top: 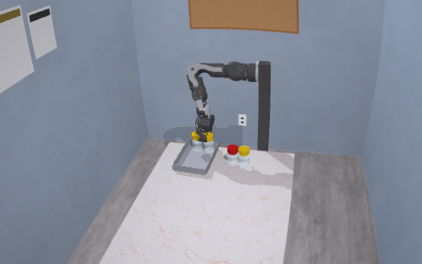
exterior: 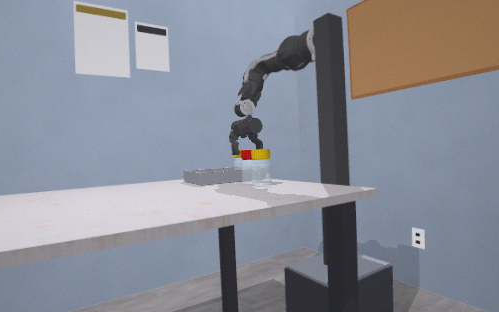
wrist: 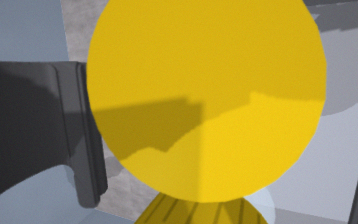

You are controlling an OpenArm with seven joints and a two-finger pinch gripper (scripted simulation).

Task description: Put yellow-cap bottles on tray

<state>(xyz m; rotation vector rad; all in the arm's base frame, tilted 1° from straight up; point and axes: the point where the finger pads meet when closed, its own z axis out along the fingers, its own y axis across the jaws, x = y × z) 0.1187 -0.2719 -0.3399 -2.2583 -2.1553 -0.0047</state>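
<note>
Right now the red-capped bottle is 17 cm to the left of my hand, 9 cm ahead of it and 5 cm below it. From my hand the other things lie so: grey tray (8 cm below, 8 cm ahead, 3 cm to the right).
</note>
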